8 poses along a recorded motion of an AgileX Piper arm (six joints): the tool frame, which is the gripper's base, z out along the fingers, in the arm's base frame.
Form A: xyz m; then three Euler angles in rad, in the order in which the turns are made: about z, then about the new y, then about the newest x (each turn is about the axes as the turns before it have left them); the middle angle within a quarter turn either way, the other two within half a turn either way.
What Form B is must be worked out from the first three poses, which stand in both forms.
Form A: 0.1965, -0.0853, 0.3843, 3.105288, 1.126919, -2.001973
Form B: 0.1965, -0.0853, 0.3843, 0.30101, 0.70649, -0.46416, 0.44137
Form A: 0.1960, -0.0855, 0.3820, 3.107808, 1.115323, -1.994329
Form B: 0.1960, -0.0855, 0.3820, 0.29919, 0.70773, -0.46791, 0.43666
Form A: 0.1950, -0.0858, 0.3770, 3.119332, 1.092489, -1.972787
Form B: 0.1950, -0.0858, 0.3770, 0.29451, 0.70944, -0.47621, 0.42800
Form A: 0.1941, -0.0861, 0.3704, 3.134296, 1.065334, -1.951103
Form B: 0.1941, -0.0861, 0.3704, 0.28735, 0.71225, -0.48456, 0.41873
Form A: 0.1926, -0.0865, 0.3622, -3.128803, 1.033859, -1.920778
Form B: 0.1926, -0.0865, 0.3622, 0.27872, 0.71415, -0.49571, 0.40814
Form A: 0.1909, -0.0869, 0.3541, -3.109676, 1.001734, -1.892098
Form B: 0.1909, -0.0869, 0.3541, 0.26947, 0.71587, -0.50677, 0.39762
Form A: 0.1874, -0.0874, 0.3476, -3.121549, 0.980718, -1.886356
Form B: 0.1874, -0.0874, 0.3476, 0.26938, 0.71678, -0.51418, 0.38637
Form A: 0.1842, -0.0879, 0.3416, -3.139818, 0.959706, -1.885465
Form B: 0.1842, -0.0879, 0.3416, 0.27062, 0.71802, -0.52089, 0.37401
